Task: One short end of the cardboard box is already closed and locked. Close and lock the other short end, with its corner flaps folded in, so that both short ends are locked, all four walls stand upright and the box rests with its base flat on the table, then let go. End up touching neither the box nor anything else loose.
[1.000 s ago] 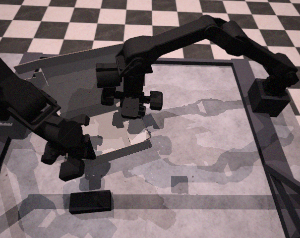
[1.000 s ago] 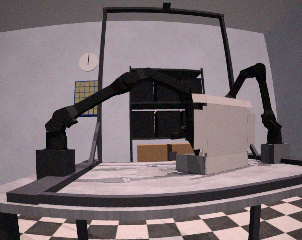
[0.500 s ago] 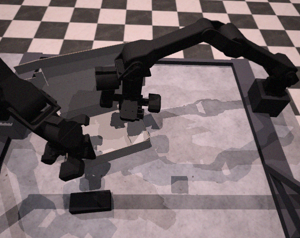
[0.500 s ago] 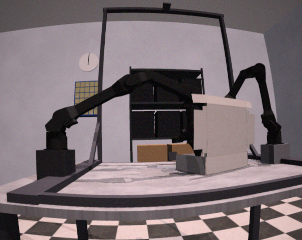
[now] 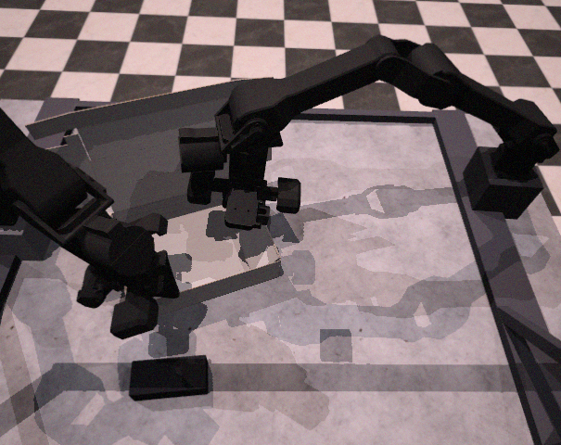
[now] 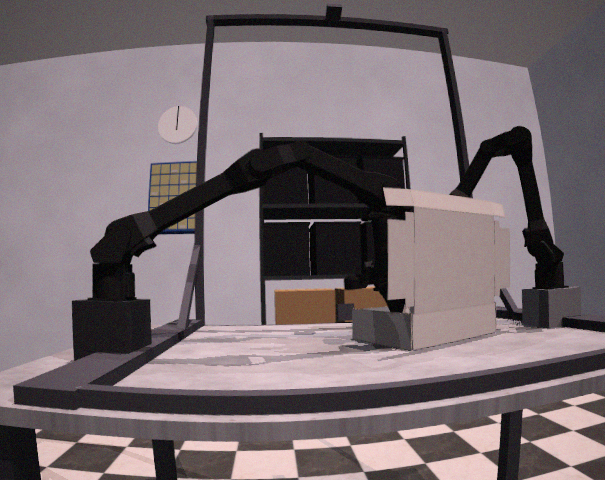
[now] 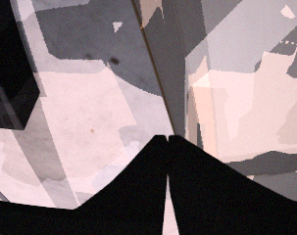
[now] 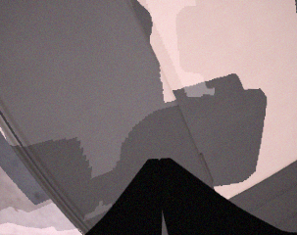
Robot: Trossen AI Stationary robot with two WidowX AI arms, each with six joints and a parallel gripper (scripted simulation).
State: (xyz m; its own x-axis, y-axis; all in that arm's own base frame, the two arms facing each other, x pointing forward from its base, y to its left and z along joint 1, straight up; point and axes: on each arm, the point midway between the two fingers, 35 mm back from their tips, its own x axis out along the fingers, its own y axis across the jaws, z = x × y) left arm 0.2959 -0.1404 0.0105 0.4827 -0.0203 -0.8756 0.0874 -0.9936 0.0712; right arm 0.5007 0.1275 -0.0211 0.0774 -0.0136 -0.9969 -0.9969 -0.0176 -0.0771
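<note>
The black block is 120 mm behind my left hand and 80 mm below it.
</note>
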